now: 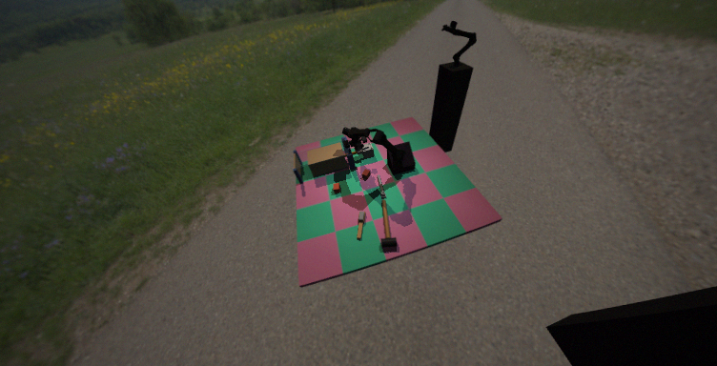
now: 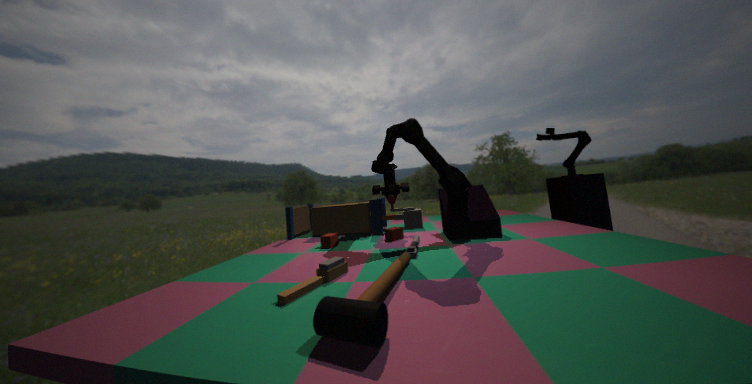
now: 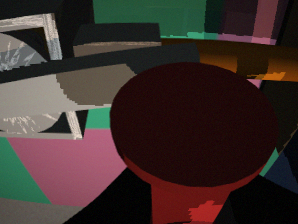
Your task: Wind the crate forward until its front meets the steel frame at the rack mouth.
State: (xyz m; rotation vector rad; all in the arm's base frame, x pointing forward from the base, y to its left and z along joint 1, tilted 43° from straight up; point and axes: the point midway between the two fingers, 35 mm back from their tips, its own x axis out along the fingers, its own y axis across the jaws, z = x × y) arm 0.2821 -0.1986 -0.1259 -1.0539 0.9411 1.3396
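Now: gripper tip 60 mm short of the frame and 30 mm above it. Also, from my gripper tip: grey winch: 110 mm behind, 100 mm below, 10 mm to the right; then red knob: 20 mm to the left; then winch handle: 40 mm behind, 30 mm below, 10 mm to the left.
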